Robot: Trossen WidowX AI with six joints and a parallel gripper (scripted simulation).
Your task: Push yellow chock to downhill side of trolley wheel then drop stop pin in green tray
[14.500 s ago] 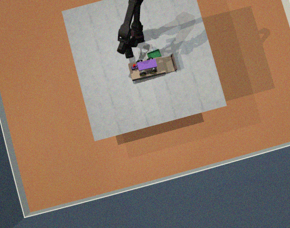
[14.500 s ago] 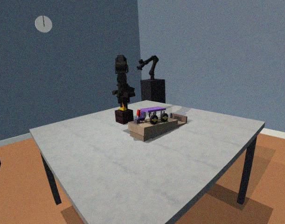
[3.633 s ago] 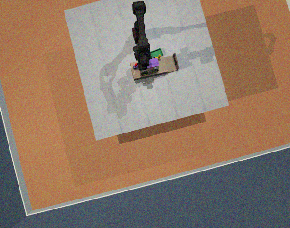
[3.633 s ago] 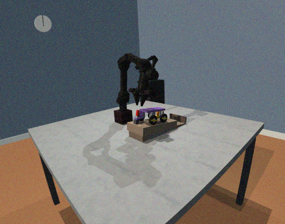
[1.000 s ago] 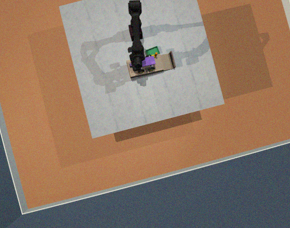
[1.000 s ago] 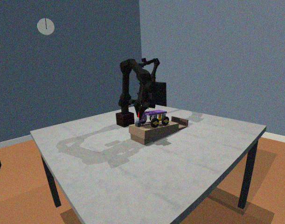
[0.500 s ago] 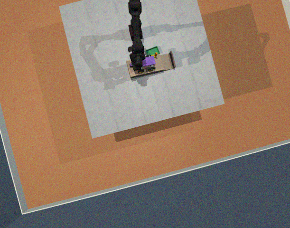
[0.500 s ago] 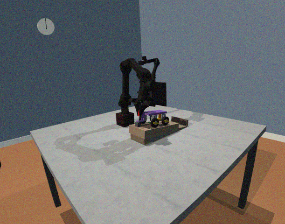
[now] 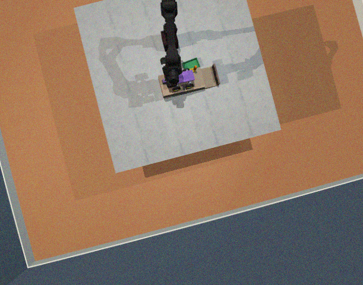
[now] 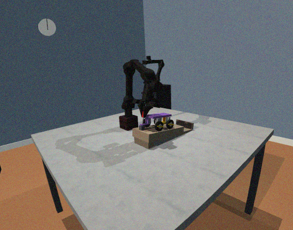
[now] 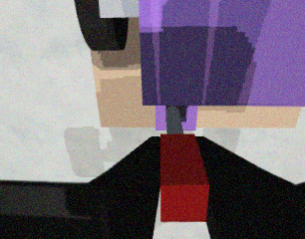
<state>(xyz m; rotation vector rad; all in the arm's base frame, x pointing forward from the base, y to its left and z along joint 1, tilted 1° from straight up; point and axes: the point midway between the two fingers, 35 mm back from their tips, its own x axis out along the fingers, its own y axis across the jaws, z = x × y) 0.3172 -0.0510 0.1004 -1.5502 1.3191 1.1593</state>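
Right now the yellow chock is 70 mm behind my gripper tip, 190 mm to the left of it and 70 mm below it. The rest, counted from my gripper tip: purple trolley 10 mm ahead, 100 mm to the left, 40 mm below; raised brown end wall 30 mm behind, 370 mm to the left, 130 mm below; red-headed stop pin right at my gripper tip.
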